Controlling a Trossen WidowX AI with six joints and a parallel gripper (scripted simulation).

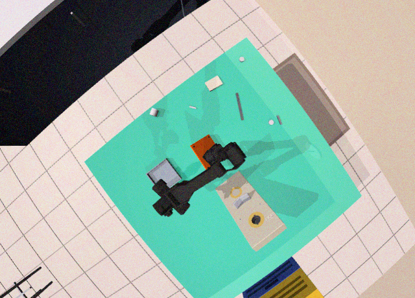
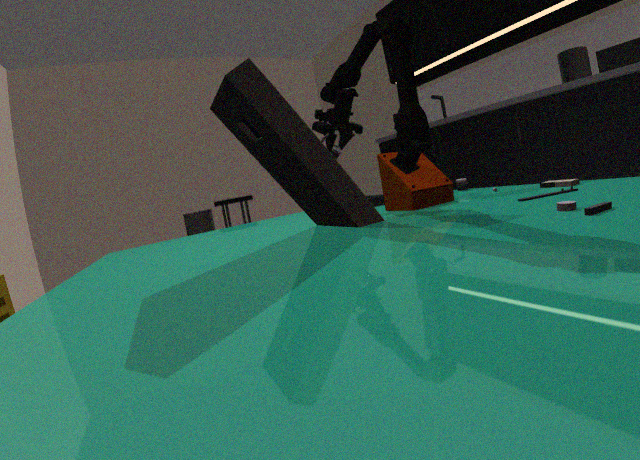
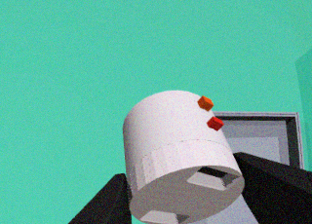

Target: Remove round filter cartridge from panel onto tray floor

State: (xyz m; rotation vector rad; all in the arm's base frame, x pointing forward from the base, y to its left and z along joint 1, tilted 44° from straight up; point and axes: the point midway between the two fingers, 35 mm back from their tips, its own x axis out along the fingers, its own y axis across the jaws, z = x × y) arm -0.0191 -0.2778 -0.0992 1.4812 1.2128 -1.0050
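The grey square tray lies 20 cm below my gripper tip, 10 cm behind it and 2 cm to the left of it. Round my gripper tip: round grey filter cartridge right at my gripper tip; beige block 61 cm to the left, 30 cm behind, 20 cm below; grey service panel 33 cm ahead, 25 cm to the left, 2 cm below.
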